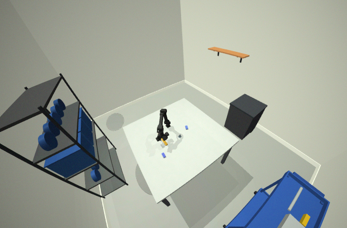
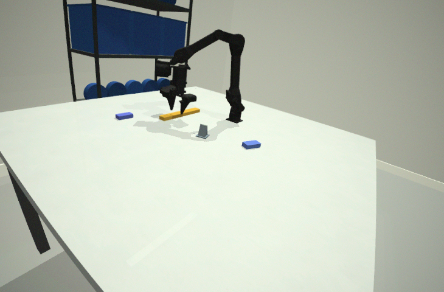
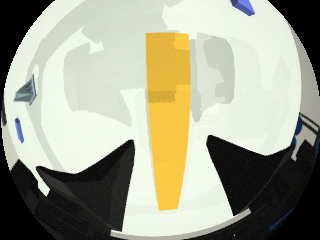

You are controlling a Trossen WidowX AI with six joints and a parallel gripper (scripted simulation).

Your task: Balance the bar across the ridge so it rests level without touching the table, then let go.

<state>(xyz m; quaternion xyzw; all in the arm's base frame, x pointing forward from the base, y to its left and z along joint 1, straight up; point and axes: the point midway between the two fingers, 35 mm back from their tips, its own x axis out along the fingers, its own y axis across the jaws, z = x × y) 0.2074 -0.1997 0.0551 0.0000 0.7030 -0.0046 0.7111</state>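
Now: the yellow bar 30 mm behind my gripper tip and 10 mm below it.
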